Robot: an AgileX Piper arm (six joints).
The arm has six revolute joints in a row. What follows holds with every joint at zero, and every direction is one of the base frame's.
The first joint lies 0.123 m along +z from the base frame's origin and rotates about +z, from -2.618 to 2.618 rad.
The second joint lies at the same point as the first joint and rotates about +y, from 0 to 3.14 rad.
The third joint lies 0.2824 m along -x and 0.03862 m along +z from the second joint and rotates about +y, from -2.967 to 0 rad.
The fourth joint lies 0.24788 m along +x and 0.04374 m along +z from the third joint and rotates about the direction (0.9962, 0, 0.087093), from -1.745 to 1.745 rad.
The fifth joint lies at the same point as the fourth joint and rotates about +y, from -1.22 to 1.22 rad.
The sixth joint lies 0.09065 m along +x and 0.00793 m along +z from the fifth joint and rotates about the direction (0.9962, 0, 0.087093), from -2.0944 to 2.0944 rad.
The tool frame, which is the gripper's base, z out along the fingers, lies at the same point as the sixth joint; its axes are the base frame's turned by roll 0, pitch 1.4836 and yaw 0 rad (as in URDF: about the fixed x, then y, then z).
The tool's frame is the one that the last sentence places.
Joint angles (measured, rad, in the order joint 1, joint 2, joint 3, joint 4, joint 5, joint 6), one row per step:
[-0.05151 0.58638 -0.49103 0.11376 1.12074 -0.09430]
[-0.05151 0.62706 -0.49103 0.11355 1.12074 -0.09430]
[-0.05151 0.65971 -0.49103 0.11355 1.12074 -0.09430]
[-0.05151 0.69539 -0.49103 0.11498 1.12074 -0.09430]
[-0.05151 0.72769 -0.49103 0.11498 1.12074 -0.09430]
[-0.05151 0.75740 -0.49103 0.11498 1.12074 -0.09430]
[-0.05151 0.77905 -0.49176 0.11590 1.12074 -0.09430]
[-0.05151 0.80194 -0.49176 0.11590 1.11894 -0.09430]
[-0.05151 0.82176 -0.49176 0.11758 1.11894 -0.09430]
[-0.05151 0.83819 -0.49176 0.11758 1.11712 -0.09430]
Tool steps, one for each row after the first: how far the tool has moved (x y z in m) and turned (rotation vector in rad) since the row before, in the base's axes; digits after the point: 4 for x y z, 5 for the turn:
[0.0051 -0.0003 -0.0032 0.00188 0.04064 0.00001]
[0.0040 -0.0002 -0.0027 0.00168 0.03261 0.00000]
[0.0043 -0.0001 -0.0031 0.00326 0.03556 -0.00014]
[0.0037 -0.0002 -0.0029 0.00166 0.03226 0.00000]
[0.0034 -0.0002 -0.0028 0.00153 0.02967 0.00000]
[0.0025 -0.0001 -0.0019 0.00198 0.02085 -0.00017]
[0.0026 -0.0001 -0.0023 0.00104 0.02108 -0.00020]
[0.0021 0.0000 -0.0020 0.00265 0.01971 -0.00039]
[0.0019 -0.0001 -0.0017 0.00070 0.01461 -0.00021]

